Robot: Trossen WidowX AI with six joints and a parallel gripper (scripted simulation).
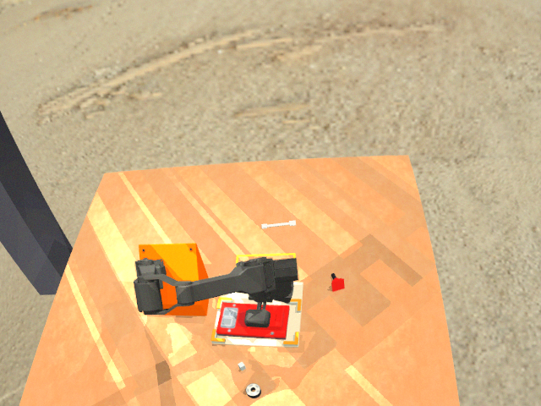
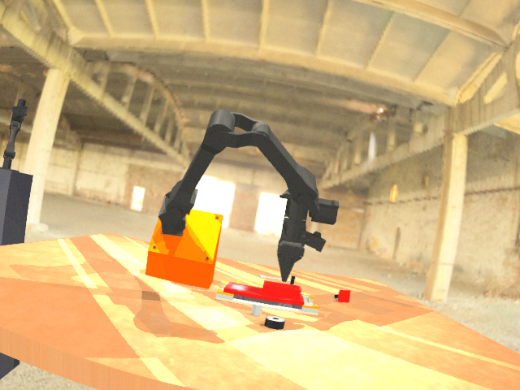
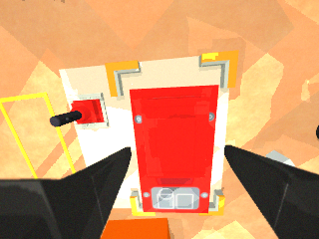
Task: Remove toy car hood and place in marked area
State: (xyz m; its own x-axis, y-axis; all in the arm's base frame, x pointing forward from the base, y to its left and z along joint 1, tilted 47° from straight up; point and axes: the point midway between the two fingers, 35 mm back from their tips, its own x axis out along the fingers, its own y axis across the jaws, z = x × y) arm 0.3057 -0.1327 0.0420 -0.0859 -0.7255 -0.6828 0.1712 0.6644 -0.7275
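Now: the red hood panel 3 cm below my gripper tip. The rest, counted from my gripper tip: white rod (5 cm ahead, 39 cm to the left, 6 cm below); then ring (5 cm behind, 22 cm to the right, 6 cm below).
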